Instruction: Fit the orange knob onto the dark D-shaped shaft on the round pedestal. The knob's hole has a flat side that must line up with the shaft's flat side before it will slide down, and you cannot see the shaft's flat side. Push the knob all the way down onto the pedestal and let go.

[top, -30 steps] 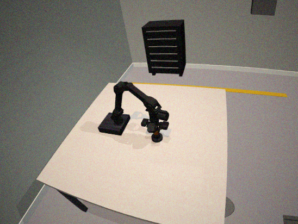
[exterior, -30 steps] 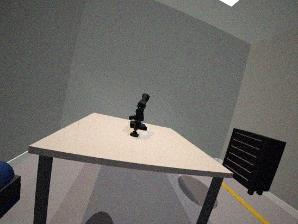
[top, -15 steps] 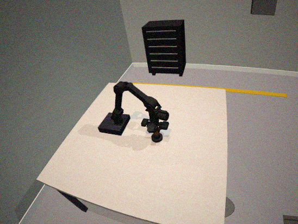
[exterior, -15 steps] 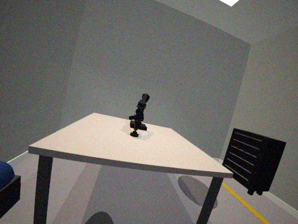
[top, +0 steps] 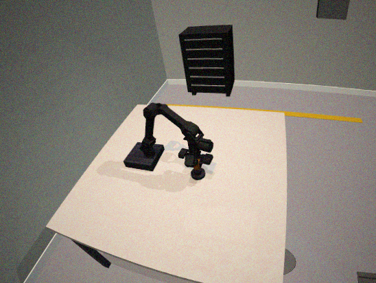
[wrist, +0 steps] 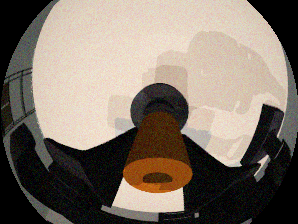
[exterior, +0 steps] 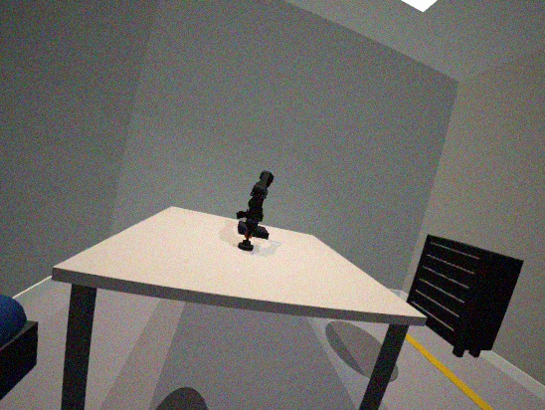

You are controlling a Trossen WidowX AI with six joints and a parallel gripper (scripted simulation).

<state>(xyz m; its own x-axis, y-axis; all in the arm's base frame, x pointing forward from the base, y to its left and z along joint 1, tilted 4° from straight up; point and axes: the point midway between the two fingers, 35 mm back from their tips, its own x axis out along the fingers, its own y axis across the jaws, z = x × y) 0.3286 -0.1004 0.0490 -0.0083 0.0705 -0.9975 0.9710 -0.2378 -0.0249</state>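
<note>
Now: the orange knob 20 mm above my gripper tip. Round my gripper tip: round pedestal 40 mm below.
</note>
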